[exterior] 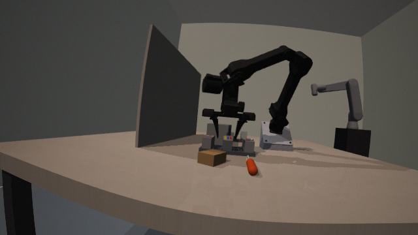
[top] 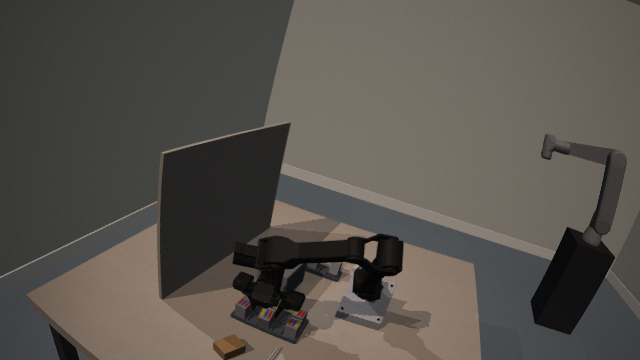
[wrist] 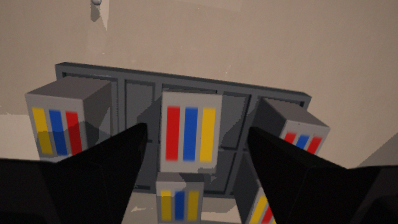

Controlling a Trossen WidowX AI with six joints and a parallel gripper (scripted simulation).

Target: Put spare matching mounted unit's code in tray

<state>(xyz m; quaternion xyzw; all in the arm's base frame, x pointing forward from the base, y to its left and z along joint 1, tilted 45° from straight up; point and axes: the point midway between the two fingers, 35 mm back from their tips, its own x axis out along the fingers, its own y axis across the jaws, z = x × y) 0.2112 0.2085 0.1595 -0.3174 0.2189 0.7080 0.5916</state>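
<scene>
The grey spare block is 10 mm below my gripper tip. Round my gripper tip: mounted unit 70 mm ahead, 220 mm to the right; then tall grey panel 300 mm ahead, 220 mm to the right, 170 mm above; then cardboard box 10 mm ahead, 150 mm to the left, 40 mm below.
</scene>
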